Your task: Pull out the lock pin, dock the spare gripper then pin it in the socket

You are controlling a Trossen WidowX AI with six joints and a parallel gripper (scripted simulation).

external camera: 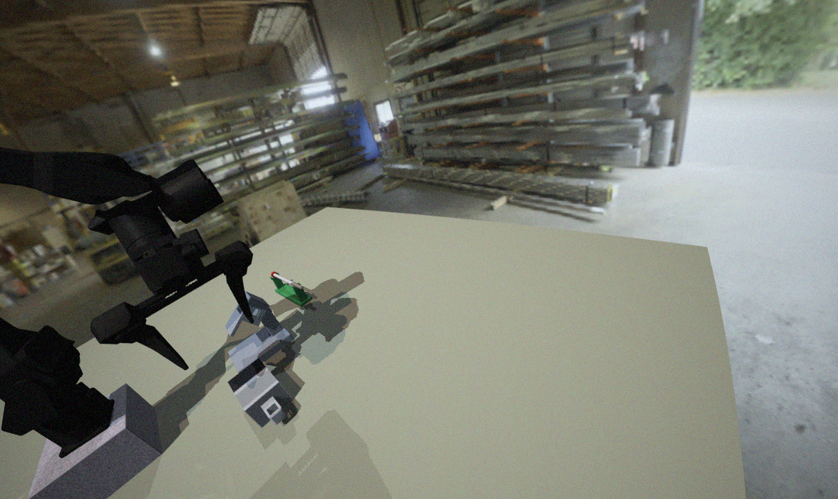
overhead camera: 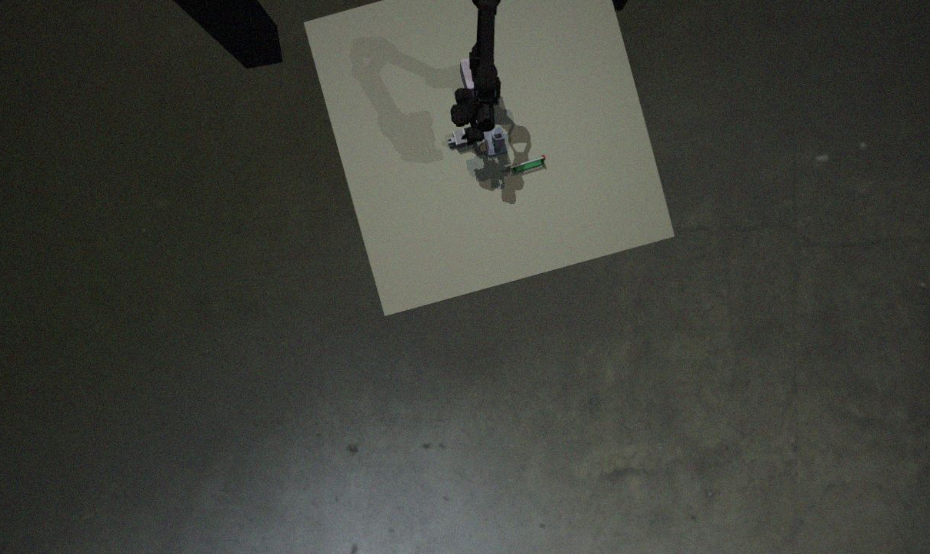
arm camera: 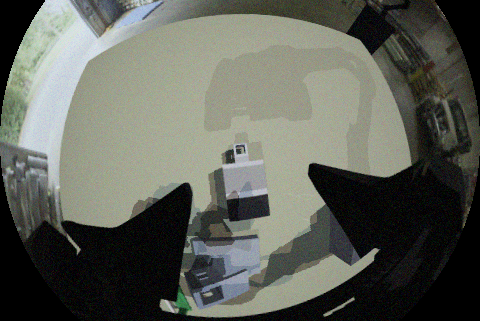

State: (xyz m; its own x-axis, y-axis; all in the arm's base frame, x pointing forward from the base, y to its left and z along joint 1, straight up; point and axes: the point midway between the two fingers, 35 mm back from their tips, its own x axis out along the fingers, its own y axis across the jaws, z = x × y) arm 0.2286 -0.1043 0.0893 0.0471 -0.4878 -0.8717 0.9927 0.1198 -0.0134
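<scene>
Now: the dark grey spare gripper 11 cm below my gripper tip and 1 cm to the left of it. The rest, counted from my gripper tip: green cradle (27 cm to the left, 15 cm ahead, 11 cm below); mount (15 cm to the left, 8 cm below, 4 cm ahead).
</scene>
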